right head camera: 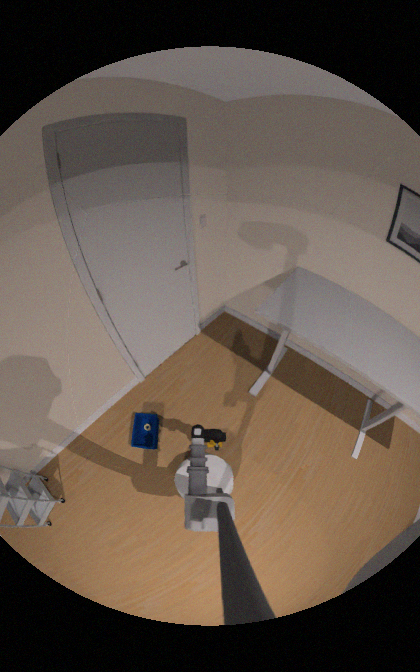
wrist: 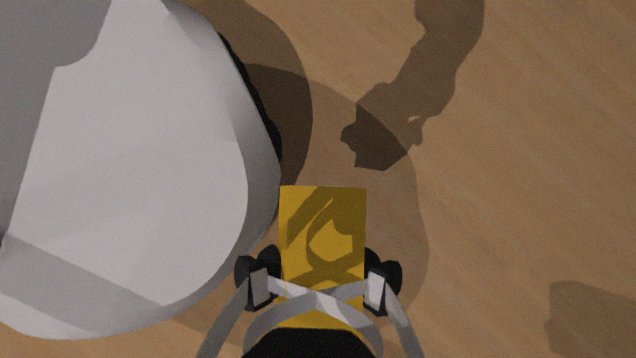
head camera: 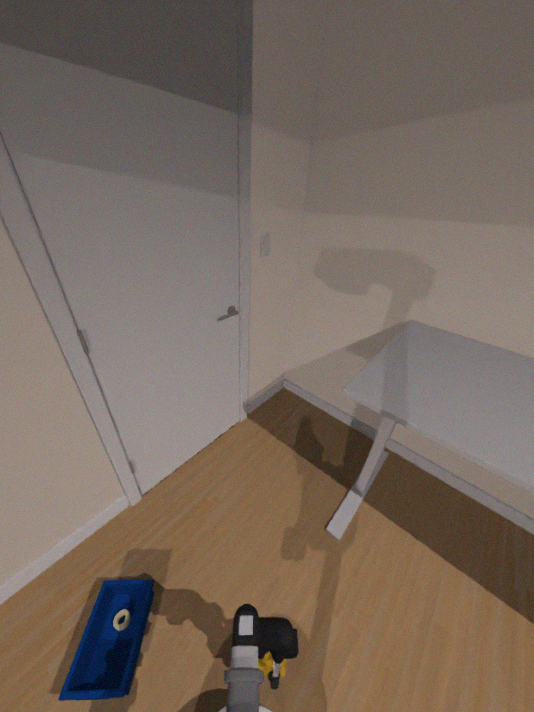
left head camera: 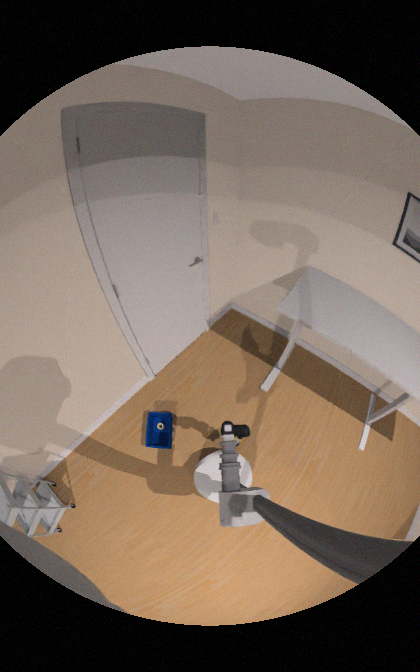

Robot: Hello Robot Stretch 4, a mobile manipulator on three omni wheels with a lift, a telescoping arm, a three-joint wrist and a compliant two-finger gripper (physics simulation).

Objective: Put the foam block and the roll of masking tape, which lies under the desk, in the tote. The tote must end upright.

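Places are measured from the robot's base along level axes (x up, y ahead, z left), in centimetres.
Pixels of known places: gripper, fingertip midpoint: [wrist: 319,267] [head camera: 273,660].
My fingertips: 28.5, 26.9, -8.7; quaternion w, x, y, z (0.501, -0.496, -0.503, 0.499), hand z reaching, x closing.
Observation:
Ahead of a thing's pixels: the offset from my fingertips to its top centre, as dx, dy, dz. "pt": to the spot under its first point. Level surfaces: height alone.
My gripper [wrist: 319,267] is shut on the yellow foam block {+5.8, -0.2, +1.2} [wrist: 322,210] [head camera: 265,665] [right head camera: 214,444], with one finger pressed on each side. It holds the block above the floor, beside my white base [wrist: 125,150] [left head camera: 206,477]. The blue tote {pt -22.6, +23.4, +58.7} [head camera: 127,587] [left head camera: 150,430] [right head camera: 136,430] stands upright on the floor, to the left of the gripper in the head views. The cream roll of masking tape {-28.1, +15.1, +59.0} [head camera: 122,611] lies inside the tote, towards its far end. The gripper and block are apart from the tote.
A light grey desk {dx +63.6} [head camera: 459,391] [left head camera: 350,320] stands by the wall at the right, with a leg {pt +3.9, +71.4, -53.0} [head camera: 370,454] whose foot reaches out over the floor. A closed door [head camera: 166,287] is beyond the tote. A grey cart [left head camera: 33,520] stands at the lower left.

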